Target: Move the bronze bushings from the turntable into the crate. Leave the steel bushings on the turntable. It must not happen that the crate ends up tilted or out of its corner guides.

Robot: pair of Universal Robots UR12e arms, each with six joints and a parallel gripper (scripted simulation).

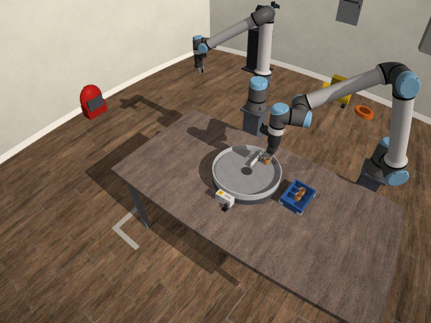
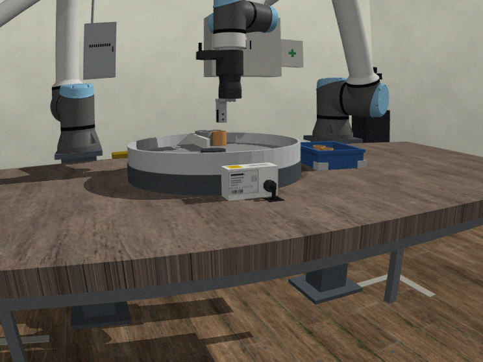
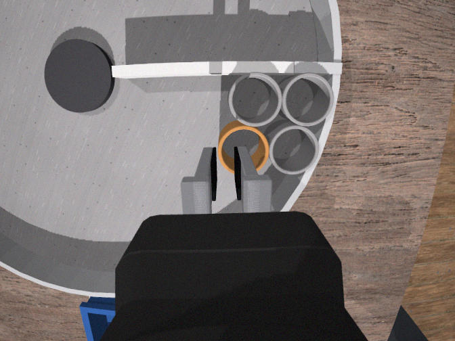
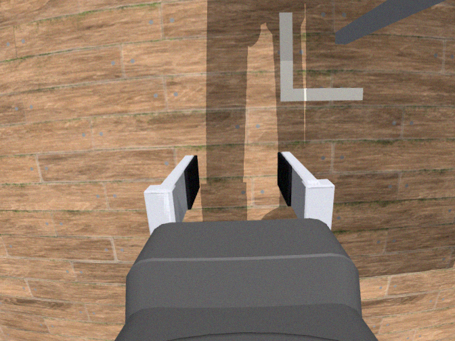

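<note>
The turntable lies 13 cm ahead of my left hand, 8 cm below it and 5 cm to the right of it. Round my left hand: blue crate: 29 cm to the left, 11 cm below, 6 cm ahead.
</note>
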